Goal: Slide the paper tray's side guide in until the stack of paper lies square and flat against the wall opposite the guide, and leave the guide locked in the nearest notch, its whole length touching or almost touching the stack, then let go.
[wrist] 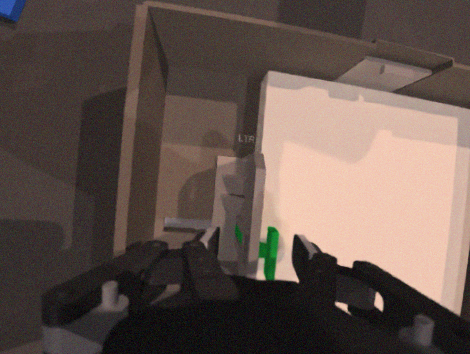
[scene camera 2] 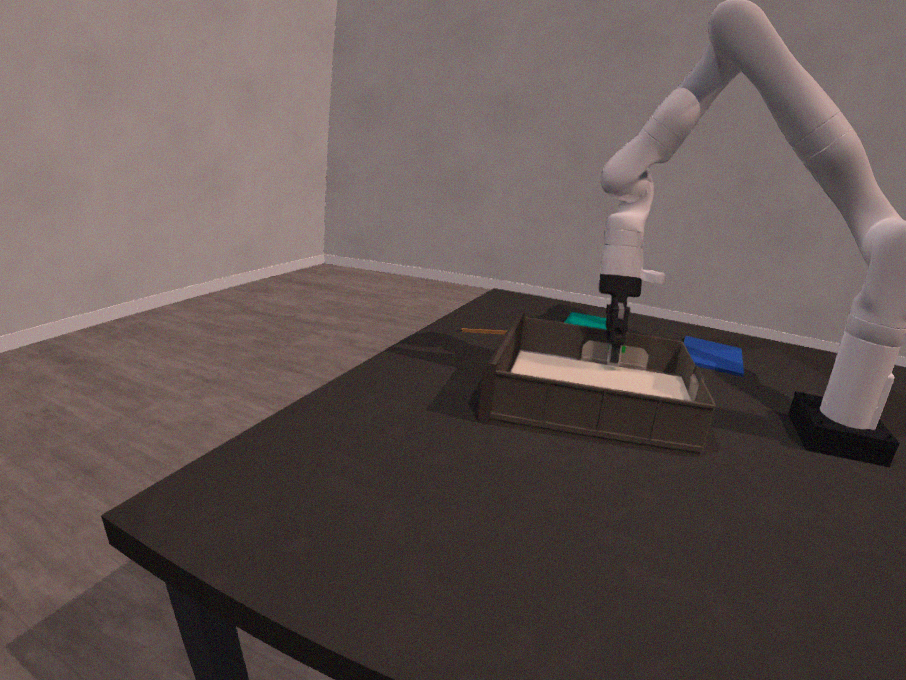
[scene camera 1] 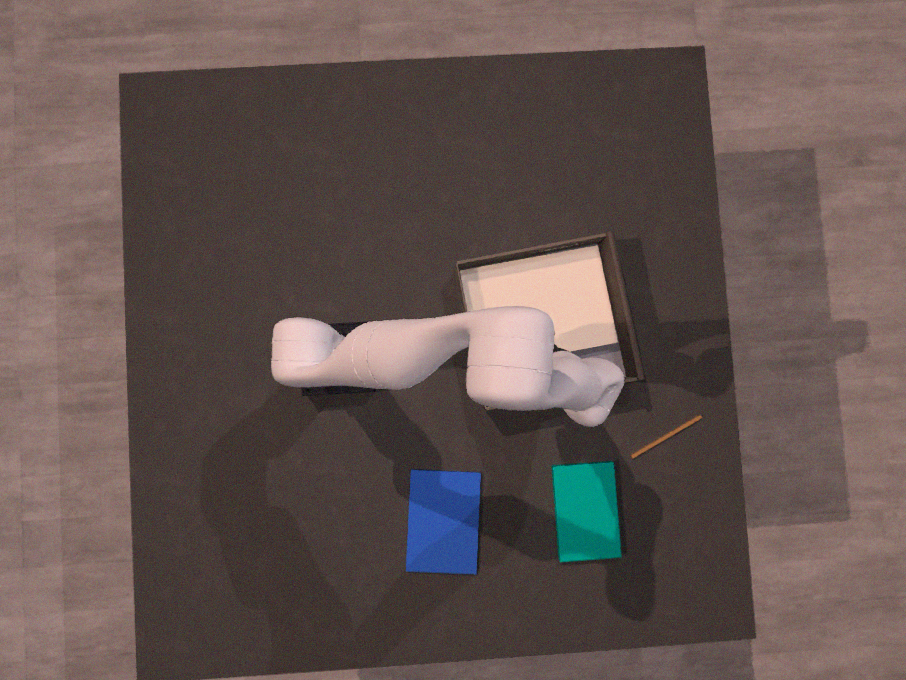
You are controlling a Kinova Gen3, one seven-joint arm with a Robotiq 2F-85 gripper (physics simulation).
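Where they show: gripper, fingertip midpoint: [wrist: 255, 243] [scene camera 2: 612, 363]; arm's base at its link origin: [scene camera 2: 845, 416].
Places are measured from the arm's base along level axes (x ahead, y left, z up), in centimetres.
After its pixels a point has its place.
Observation:
The brown paper tray [scene camera 1: 622, 314] {x 57.9, y 12.9, z 3.4 cm} [scene camera 2: 574, 406] {x 42.3, y 25.9, z 0.4 cm} [wrist: 131, 125] {x 37.7, y -6.3, z 3.8 cm} holds a cream paper stack [scene camera 1: 570, 292] {x 47.8, y 17.2, z -0.4 cm} [scene camera 2: 585, 371] {x 45.5, y 9.3, z -0.4 cm} [wrist: 370, 185] {x 35.0, y 11.0, z -0.4 cm}. The stack looks flat, and close along the wall opposite the guide in scene camera 1. The pale side guide [scene camera 2: 636, 357] {x 38.4, y 1.5, z 1.7 cm} [wrist: 259, 185] {x 38.3, y 1.2, z 3.3 cm} stands upright along the stack's near edge, touching or almost touching it; its lower part is hidden in the wrist view. The green piece [scene camera 2: 622, 349] {x 40.9, y 3.3, z 3.1 cm} [wrist: 271, 252] {x 41.7, y 3.1, z 3.6 cm} sits at the guide. My gripper [scene camera 2: 615, 355] {x 42.3, y 3.2, z 0.0 cm} [wrist: 255, 243] {x 42.3, y 3.2, z 0.0 cm} is partly open, fingers apart on either side of guide and green piece, gripping neither. Notch engagement cannot be seen.
A blue block [scene camera 1: 443, 523] {x 25.0, y -33.1, z -3.7 cm} [scene camera 2: 713, 355] {x 24.6, y -30.9, z -3.8 cm} and a teal block [scene camera 1: 586, 512] {x 54.7, y -28.5, z -2.8 cm} [scene camera 2: 585, 320] {x 57.3, y -31.8, z -2.8 cm} lie beyond the guide side of the tray. An orange stick [scene camera 1: 665, 436] {x 70.9, y -11.6, z -3.9 cm} [scene camera 2: 483, 331] {x 74.2, y -9.2, z -4.2 cm} lies near the teal block. A pale flap [wrist: 390, 72] {x 27.8, y 7.4, z 2.5 cm} stands at a tray side wall.

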